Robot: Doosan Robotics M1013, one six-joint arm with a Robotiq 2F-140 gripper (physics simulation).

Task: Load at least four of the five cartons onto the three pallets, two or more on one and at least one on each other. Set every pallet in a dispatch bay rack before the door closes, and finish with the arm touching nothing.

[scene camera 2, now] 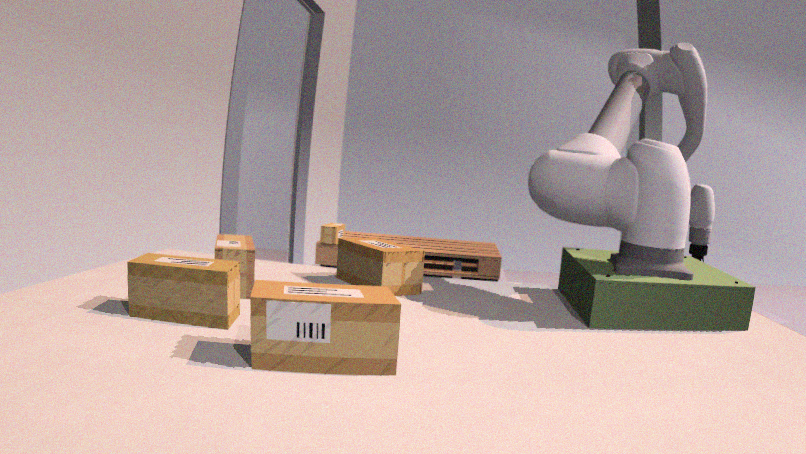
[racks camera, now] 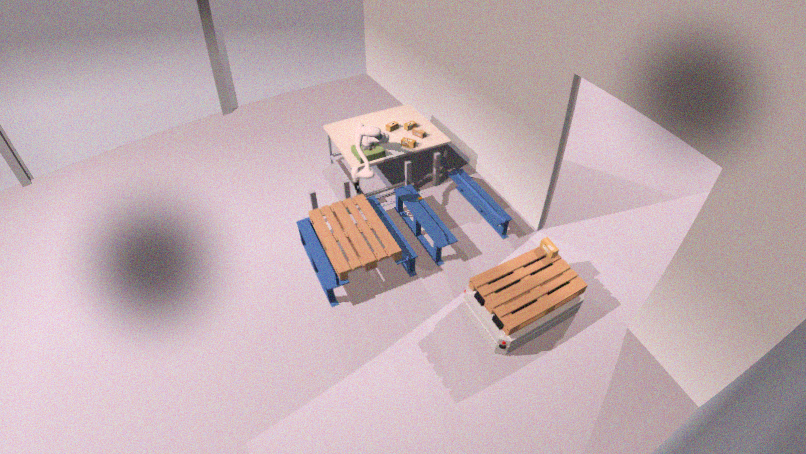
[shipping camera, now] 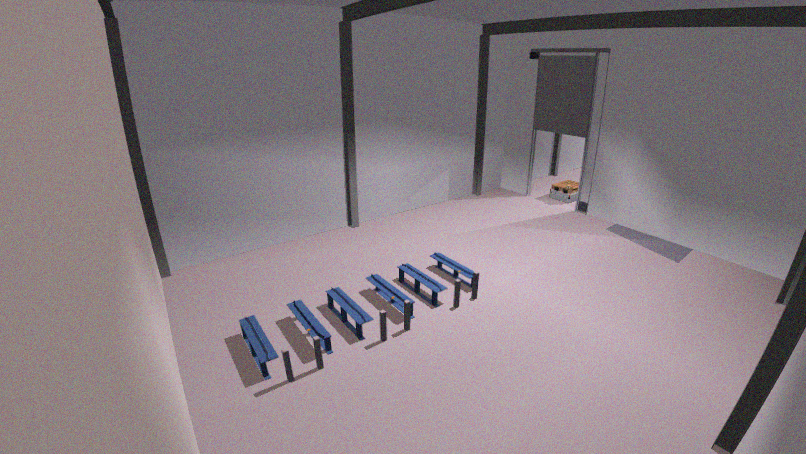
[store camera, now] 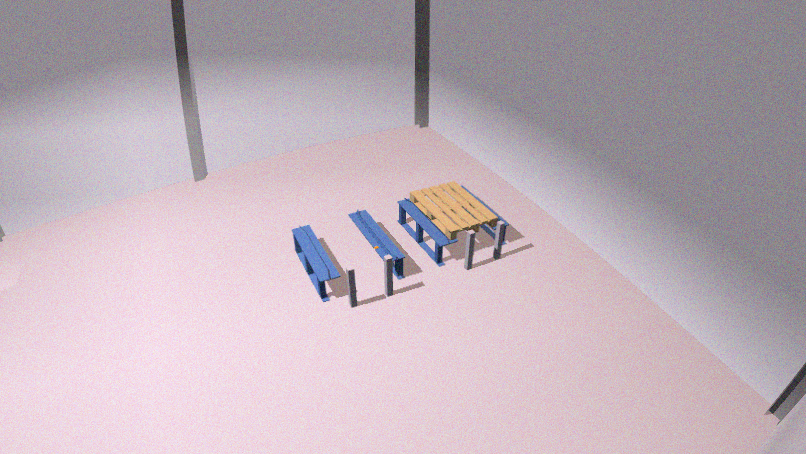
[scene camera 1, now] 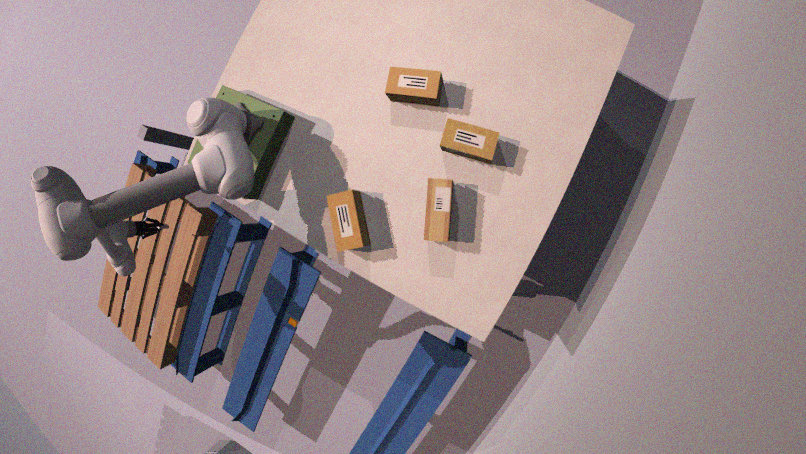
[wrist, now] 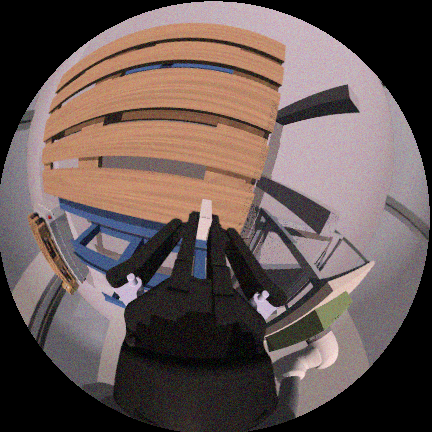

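Where they show: gripper, fingertip midpoint: (racks camera: 357, 194) (scene camera 1: 167, 226) (wrist: 204, 207); arm's base at its link origin: (scene camera 2: 649, 269) (racks camera: 368, 146) (scene camera 1: 239, 129).
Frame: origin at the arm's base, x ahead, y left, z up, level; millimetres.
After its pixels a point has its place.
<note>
Four cartons (scene camera 1: 413, 84) @[y 532, x 505, z -2 mm] (scene camera 1: 469, 139) @[y 487, x 781, z -6 mm] (scene camera 1: 348, 219) @[y 15, x 619, z -3 mm] (scene camera 1: 438, 209) @[y 237, x 844, z -1 mm] stand apart on the table. The fifth carton (scene camera 2: 331, 233) @[y -2216, x 1708, z -269 mm] (racks camera: 548, 247) @[y -2365, x 1705, z -232 mm] stands near a corner of a pallet (scene camera 2: 490, 265) @[y -2428, x 701, z -392 mm] (racks camera: 564, 276) @[y -2771, x 1744, z -335 mm] (wrist: 50, 250) @[y -2657, x 1226, z -453 mm] on the mobile carrier. A second pallet (scene camera 1: 179, 281) @[y -1084, x -146, z -356 mm] (racks camera: 355, 234) @[y -1385, x -467, z -355 mm] (wrist: 165, 95) @[y -983, x -520, z -356 mm] lies bare across the blue rack beside the table. A third pallet (store camera: 451, 211) @[y -3049, x -10064, z -350 mm] lies bare in a store rack. My gripper (scene camera 1: 160, 227) @[y -777, x -318, z -233 mm] (wrist: 204, 207) @[y -777, x -318, z -233 mm] points down above the second pallet, near its table-side edge; it is shut and empty. Whether it touches the slats cannot be told.
The mobile carrier (racks camera: 541, 332) @[y -3174, x 1331, z -756 mm] is away from the racks, and shows through the doorway in the shipping view. The dispatch door (shipping camera: 564, 93) @[y -2416, x 2484, z 2987 mm] is partly raised. Dispatch bay racks (shipping camera: 348, 304) @[y 1039, x 11009, z -500 mm] hold no pallets. Grey posts (racks camera: 407, 172) @[y -251, x 524, z -410 mm] stand between table (scene camera 1: 535, 67) @[y 893, x 797, z -97 mm] and racks. The arm's green base (scene camera 2: 671, 304) @[y 140, x -36, z -47 mm] stands on the table.
</note>
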